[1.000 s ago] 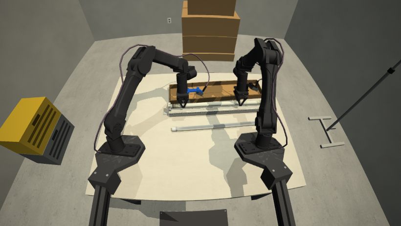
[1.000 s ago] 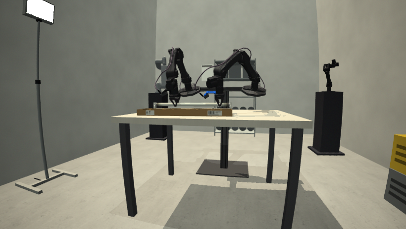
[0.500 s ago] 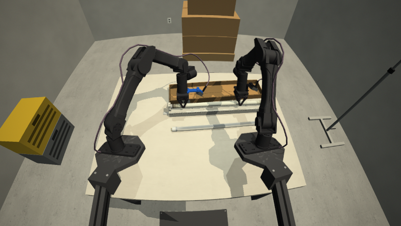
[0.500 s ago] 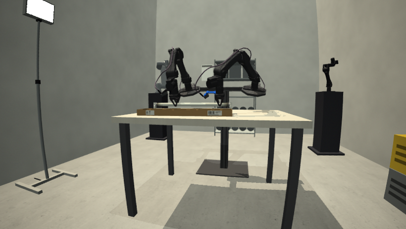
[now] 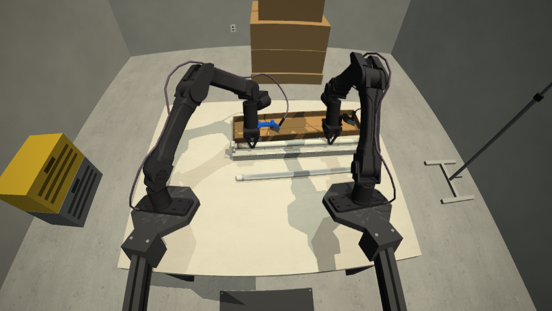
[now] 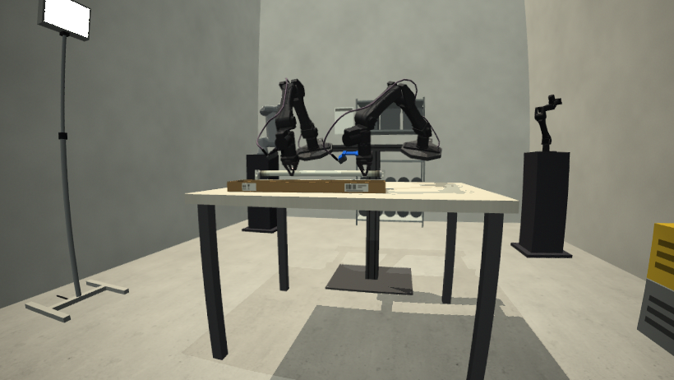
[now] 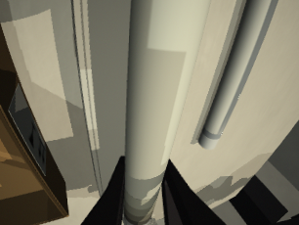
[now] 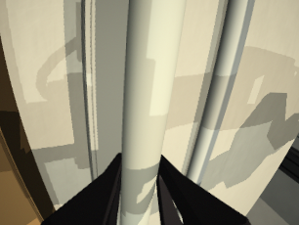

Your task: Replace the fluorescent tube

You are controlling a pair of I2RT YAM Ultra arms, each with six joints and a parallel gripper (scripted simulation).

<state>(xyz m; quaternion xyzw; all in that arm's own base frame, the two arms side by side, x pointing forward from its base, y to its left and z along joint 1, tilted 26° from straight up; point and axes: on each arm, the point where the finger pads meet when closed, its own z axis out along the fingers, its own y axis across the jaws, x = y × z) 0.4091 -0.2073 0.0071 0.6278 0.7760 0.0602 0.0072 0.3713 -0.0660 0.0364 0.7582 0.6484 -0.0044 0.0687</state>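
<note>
Now: the white light fixture 12 cm to the left of my right hand and 1 cm below it. Also, from my right hand: old fluorescent tube 12 cm to the left; LED tube 13 cm behind, 11 cm to the left, 5 cm below; brown carton 15 cm ahead, 12 cm to the left, 5 cm below.
</note>
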